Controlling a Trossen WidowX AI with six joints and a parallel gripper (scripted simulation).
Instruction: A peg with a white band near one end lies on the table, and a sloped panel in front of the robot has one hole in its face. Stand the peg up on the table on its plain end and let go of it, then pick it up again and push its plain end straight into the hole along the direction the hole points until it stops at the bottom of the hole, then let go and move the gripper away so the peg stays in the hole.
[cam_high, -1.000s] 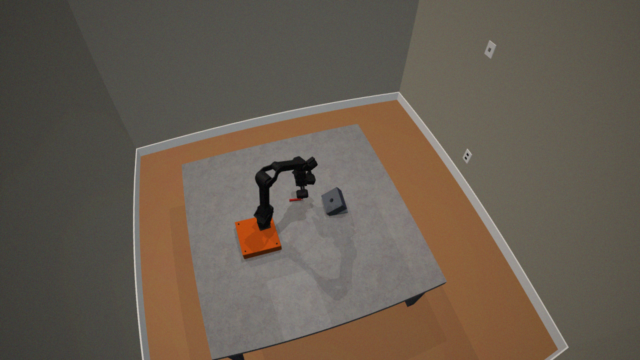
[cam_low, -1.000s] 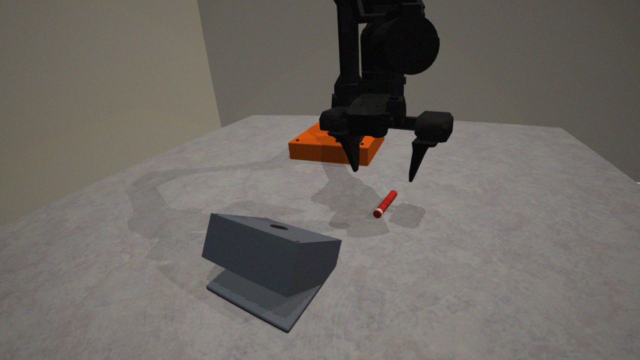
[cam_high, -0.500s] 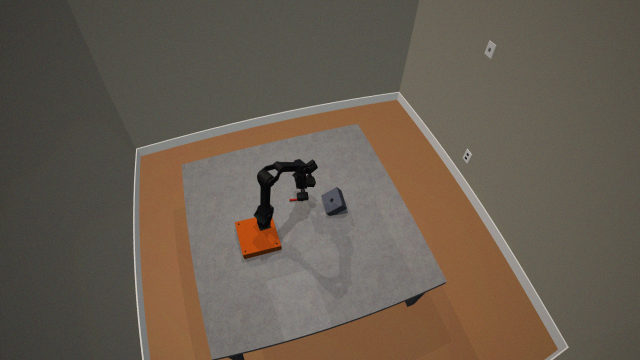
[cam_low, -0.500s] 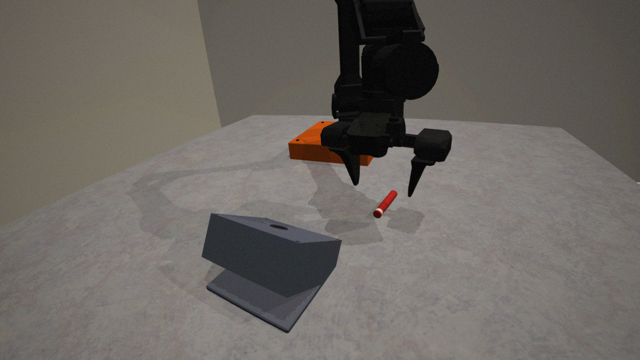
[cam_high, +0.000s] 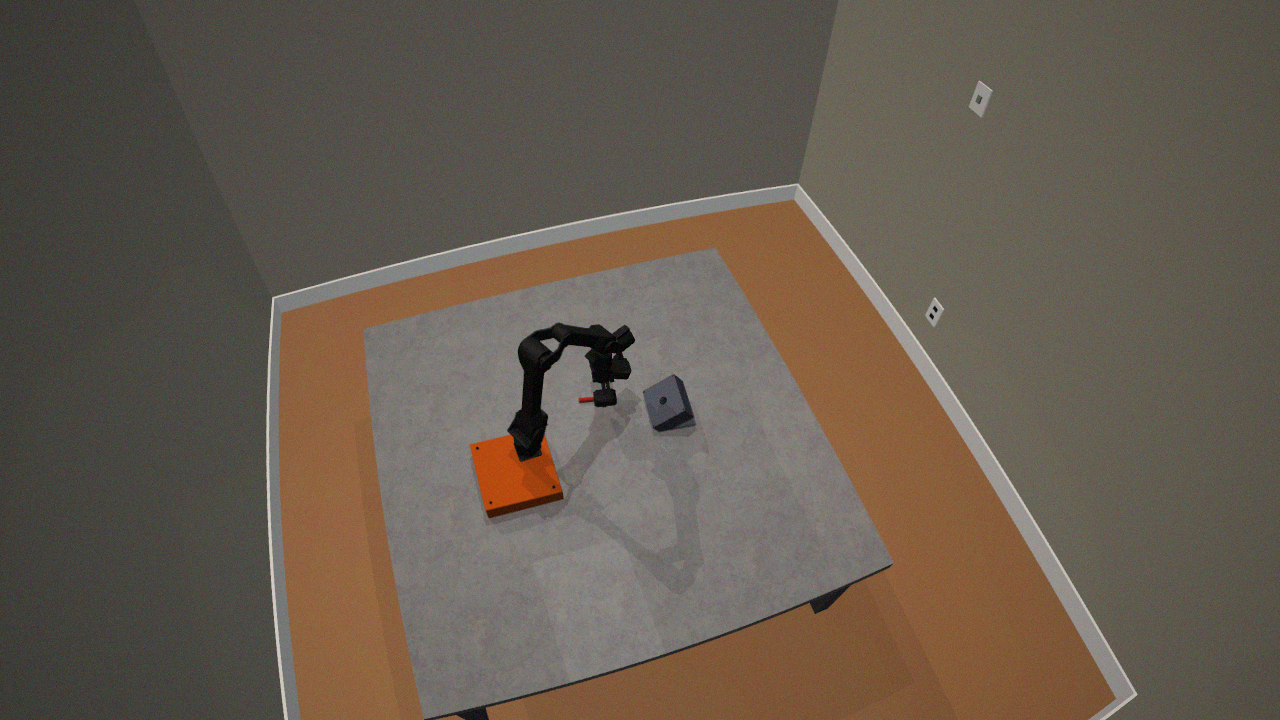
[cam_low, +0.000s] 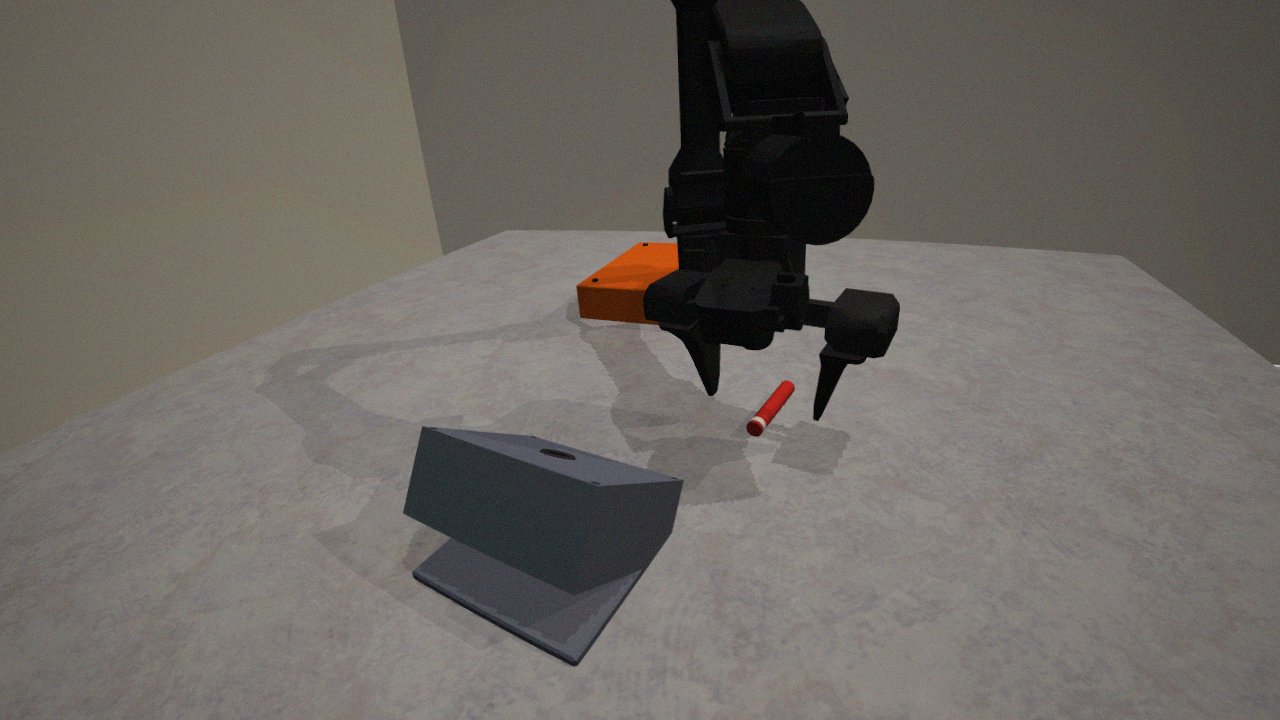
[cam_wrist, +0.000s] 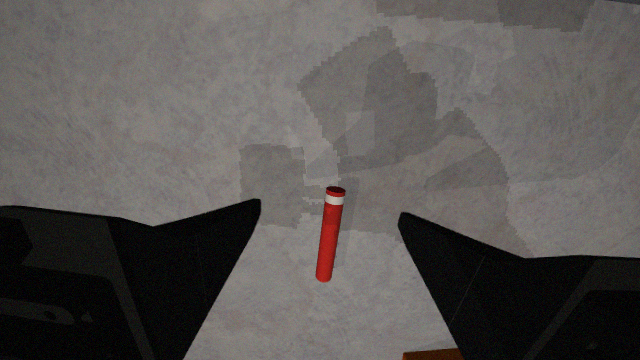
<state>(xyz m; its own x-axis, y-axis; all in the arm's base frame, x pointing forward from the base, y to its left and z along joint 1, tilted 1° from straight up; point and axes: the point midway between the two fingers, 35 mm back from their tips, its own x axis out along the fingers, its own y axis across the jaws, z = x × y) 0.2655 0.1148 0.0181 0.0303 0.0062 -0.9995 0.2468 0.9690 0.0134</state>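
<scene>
Now: gripper tip 10 mm past the red peg and 20 mm above it. Round my gripper tip: sloped grey panel (160 mm ahead, 110 mm to the right, 10 mm above).
</scene>
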